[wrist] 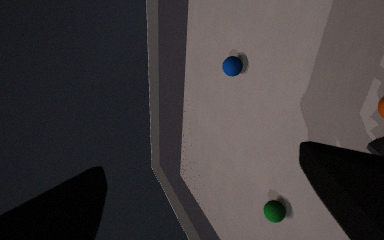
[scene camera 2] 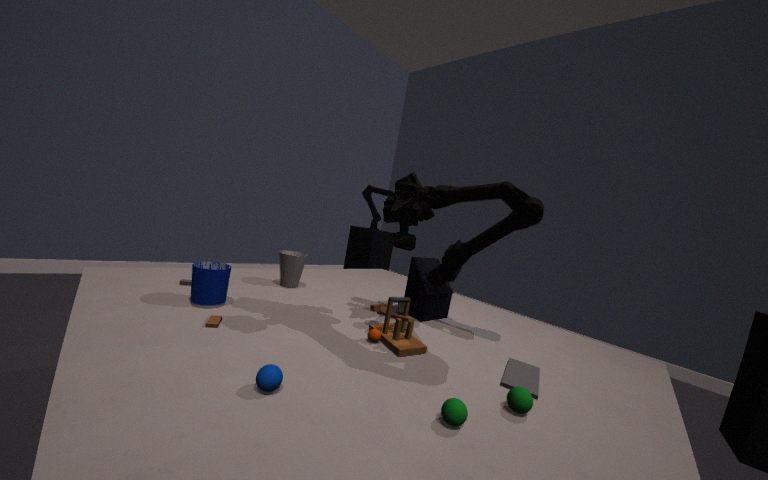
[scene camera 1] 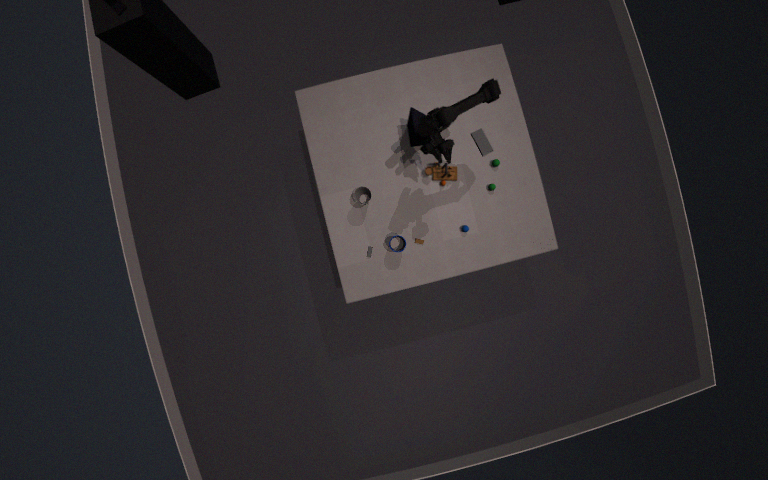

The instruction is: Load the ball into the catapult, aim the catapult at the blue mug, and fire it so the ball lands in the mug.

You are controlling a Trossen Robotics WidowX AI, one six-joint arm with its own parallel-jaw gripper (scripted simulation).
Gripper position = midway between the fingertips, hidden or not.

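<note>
Open and holding nothing, the gripper (scene camera 2: pixel 391 227) shares the scene with a blue mug (scene camera 2: pixel 209 288), a grey cup (scene camera 2: pixel 292 263), a grey flat plate (scene camera 2: pixel 517 373) and a wooden catapult (scene camera 2: pixel 402 344). The wrist view also shows the gripper (wrist: pixel 203 164). The blue mug is out of frame in the wrist view. The grey cup is out of frame in the wrist view.
</note>
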